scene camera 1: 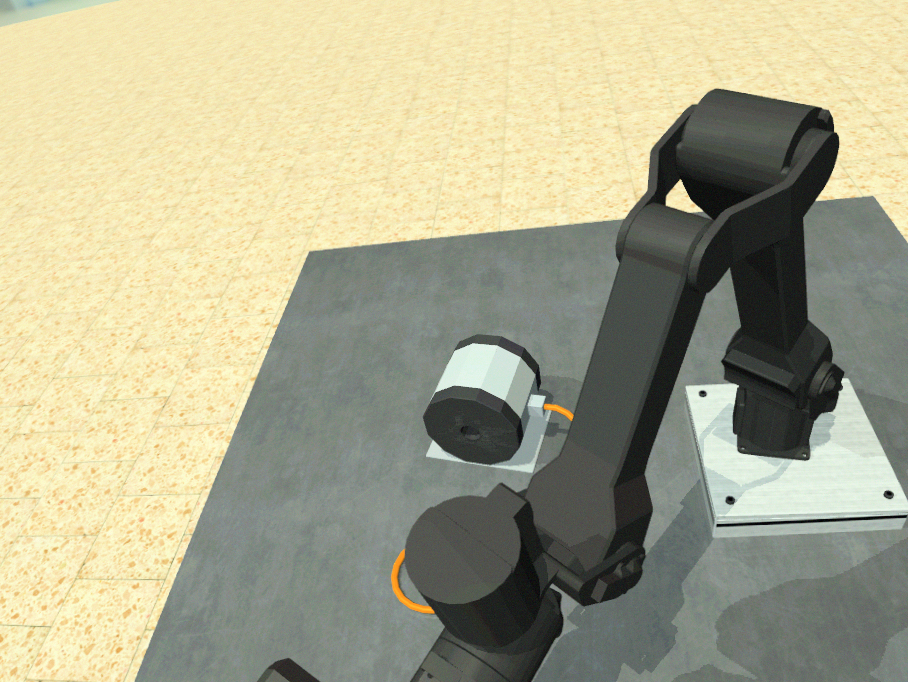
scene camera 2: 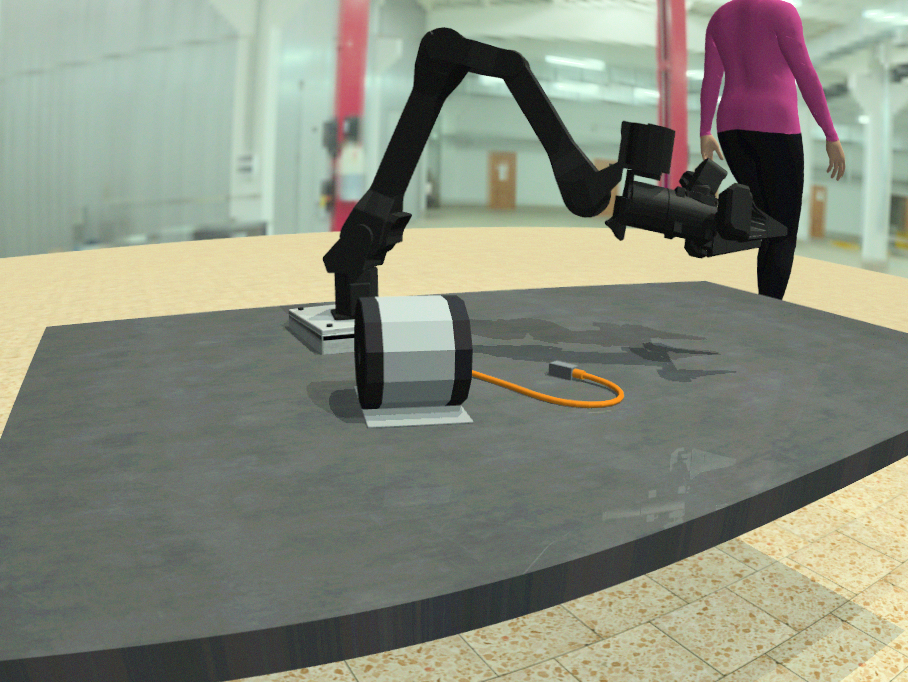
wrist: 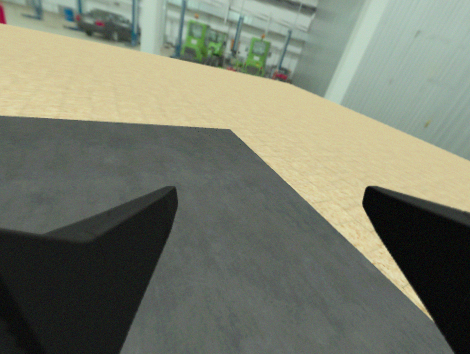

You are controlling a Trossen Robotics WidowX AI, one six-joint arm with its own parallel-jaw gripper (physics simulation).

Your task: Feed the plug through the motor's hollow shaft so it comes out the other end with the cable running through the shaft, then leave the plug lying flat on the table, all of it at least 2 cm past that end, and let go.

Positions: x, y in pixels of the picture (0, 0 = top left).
An orange cable [scene camera 1: 414, 606] is 0.67 m from the lens.
